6 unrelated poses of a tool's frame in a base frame.
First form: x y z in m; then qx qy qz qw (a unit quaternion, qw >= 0).
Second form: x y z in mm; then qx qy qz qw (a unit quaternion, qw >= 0). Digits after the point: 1 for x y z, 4 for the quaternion.
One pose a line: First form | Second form
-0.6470 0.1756 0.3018 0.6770 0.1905 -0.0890 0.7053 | -647.0 175.6 301.8 0.6770 0.1905 -0.0890 0.7053
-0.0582 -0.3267 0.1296 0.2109 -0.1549 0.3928 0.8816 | -58.2 -326.7 129.6 0.2109 -0.1549 0.3928 0.8816
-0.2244 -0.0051 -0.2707 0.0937 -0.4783 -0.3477 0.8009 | -224.4 -5.1 -270.7 0.0937 -0.4783 -0.3477 0.8009
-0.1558 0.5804 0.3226 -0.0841 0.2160 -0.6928 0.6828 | -155.8 580.4 322.6 -0.0841 0.2160 -0.6928 0.6828
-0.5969 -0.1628 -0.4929 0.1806 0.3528 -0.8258 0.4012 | -596.9 -162.8 -492.9 0.1806 0.3528 -0.8258 0.4012
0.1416 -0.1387 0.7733 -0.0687 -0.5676 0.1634 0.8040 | 141.6 -138.7 773.3 -0.0687 -0.5676 0.1634 0.8040
